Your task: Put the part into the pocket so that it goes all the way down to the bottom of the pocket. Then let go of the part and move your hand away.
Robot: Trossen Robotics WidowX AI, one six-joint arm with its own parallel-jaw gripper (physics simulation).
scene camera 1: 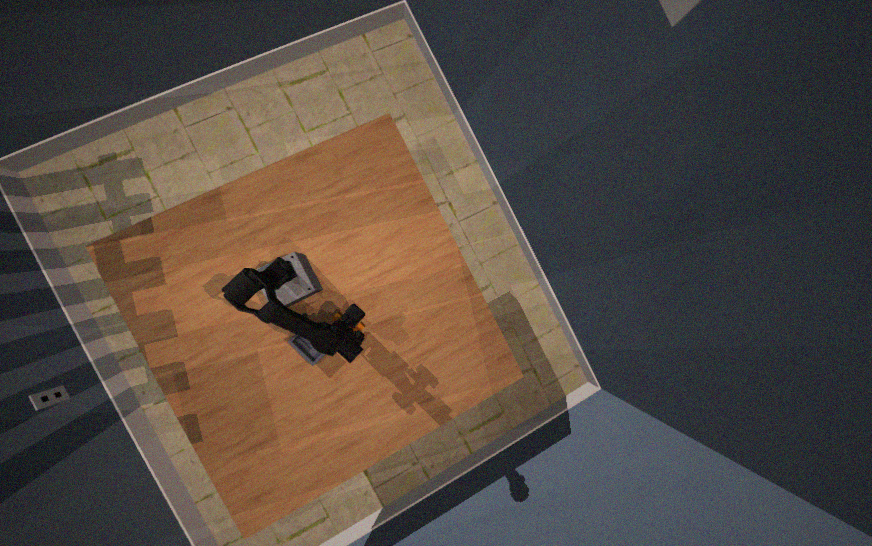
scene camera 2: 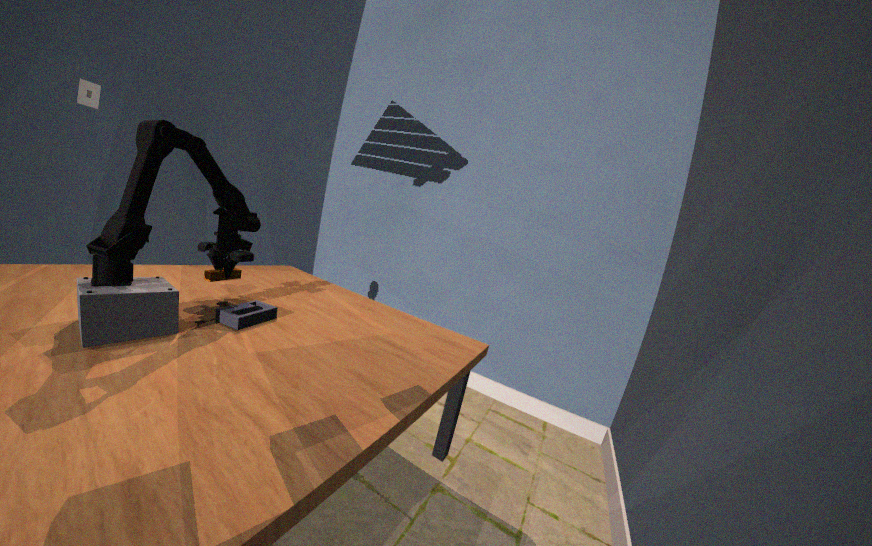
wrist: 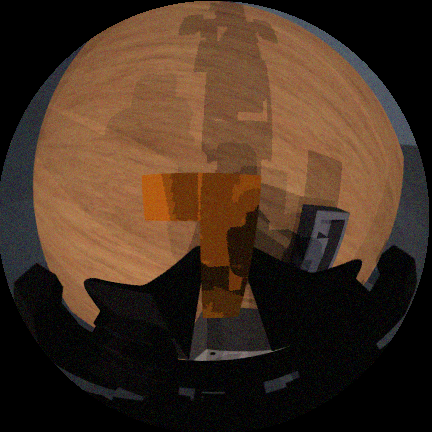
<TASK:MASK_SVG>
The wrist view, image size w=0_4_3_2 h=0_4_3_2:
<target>my gripper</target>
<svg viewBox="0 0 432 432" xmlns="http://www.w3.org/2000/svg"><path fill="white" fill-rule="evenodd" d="M415 259L393 244L381 253L376 264L380 275L368 291L356 279L361 259L308 272L253 246L247 280L271 352L226 360L185 360L189 359L201 283L200 245L143 285L85 279L84 288L100 310L92 332L79 325L61 303L63 286L56 274L37 262L13 282L13 299L28 330L54 364L94 384L113 390L120 387L143 396L143 400L116 396L110 400L84 390L103 404L167 429L242 432L306 413L356 380L390 342L380 349L376 345L404 315L416 286ZM179 387L224 388L225 400L190 400L189 395L178 394ZM297 370L299 377L285 382L286 387L265 393L264 381Z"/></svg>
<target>orange L-shaped block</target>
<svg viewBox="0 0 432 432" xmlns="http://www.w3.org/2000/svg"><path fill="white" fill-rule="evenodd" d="M141 175L145 220L199 221L202 318L238 316L254 245L261 175L217 172L177 172Z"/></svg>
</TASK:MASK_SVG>
